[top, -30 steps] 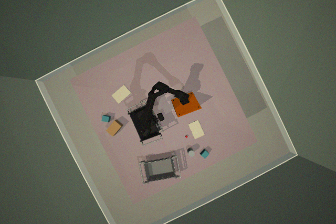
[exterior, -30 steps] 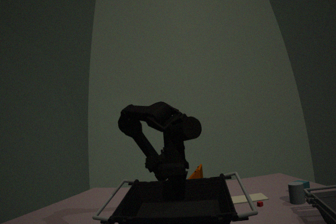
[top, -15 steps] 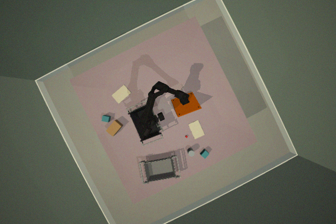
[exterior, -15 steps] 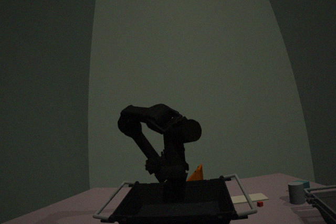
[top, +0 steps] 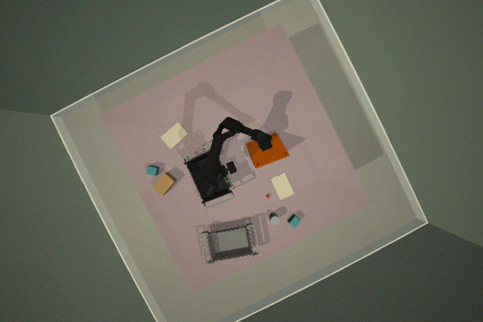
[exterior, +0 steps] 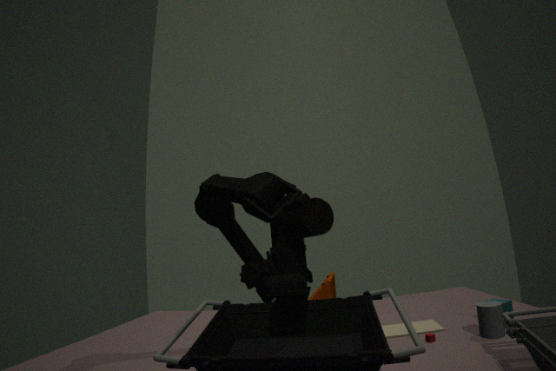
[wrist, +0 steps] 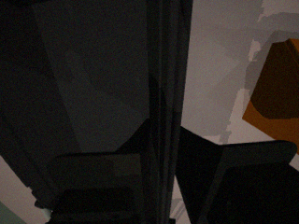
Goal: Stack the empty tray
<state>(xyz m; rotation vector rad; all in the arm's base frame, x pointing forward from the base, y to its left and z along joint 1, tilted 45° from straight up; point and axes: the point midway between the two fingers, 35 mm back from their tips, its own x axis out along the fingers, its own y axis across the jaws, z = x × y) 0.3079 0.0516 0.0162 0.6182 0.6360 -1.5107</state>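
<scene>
My gripper tip is now 80 mm short of the black tray and 20 mm below it. From my gripper tip the other things lie so: small red cube 280 mm to the left, 200 mm behind, 100 mm below; grey cylinder 420 mm to the left, 170 mm behind, 70 mm below; tan block 360 mm ahead, 80 mm below, 60 mm to the right.
</scene>
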